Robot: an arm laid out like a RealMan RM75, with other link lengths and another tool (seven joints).
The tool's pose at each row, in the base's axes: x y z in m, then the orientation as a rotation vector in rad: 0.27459, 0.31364, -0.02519, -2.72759, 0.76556, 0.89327; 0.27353, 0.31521, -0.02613, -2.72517, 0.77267, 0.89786; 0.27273, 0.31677, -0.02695, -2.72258, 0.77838, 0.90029; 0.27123, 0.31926, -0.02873, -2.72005, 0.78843, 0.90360; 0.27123, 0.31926, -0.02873, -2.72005, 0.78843, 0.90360; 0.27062, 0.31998, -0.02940, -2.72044, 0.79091, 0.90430; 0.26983, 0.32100, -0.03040, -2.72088, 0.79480, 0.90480; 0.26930, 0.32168, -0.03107, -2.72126, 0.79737, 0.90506; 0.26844, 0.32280, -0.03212, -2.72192, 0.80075, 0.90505; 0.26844, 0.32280, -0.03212, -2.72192, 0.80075, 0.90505; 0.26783, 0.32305, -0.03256, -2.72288, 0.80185, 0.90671; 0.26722, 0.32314, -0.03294, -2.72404, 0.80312, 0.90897; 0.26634, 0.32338, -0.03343, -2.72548, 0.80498, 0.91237
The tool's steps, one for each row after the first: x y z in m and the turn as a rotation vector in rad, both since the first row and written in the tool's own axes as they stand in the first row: -0.00083, -0.00079, 0.00178, -0.00009, -0.00265, 0.00533; -0.00155, -0.00170, 0.00333, 0.00091, -0.00437, 0.00937; -0.00257, -0.00304, 0.00629, 0.00135, -0.00601, 0.01654; -0.00257, -0.00304, 0.00629, 0.00135, -0.00601, 0.01654; -0.00290, -0.00333, 0.00736, 0.00064, -0.00592, 0.01837; -0.00327, -0.00379, 0.00888, -0.00007, -0.00552, 0.02115; -0.00353, -0.00409, 0.00990, -0.00059, -0.00518, 0.02299; -0.00397, -0.00460, 0.01153, -0.00125, -0.00448, 0.02536; -0.00397, -0.00460, 0.01153, -0.00125, -0.00448, 0.02536; -0.00423, -0.00449, 0.01227, -0.00283, -0.00483, 0.02643; -0.00446, -0.00425, 0.01291, -0.00484, -0.00540, 0.02771; -0.00488, -0.00399, 0.01382, -0.00761, -0.00638, 0.02959
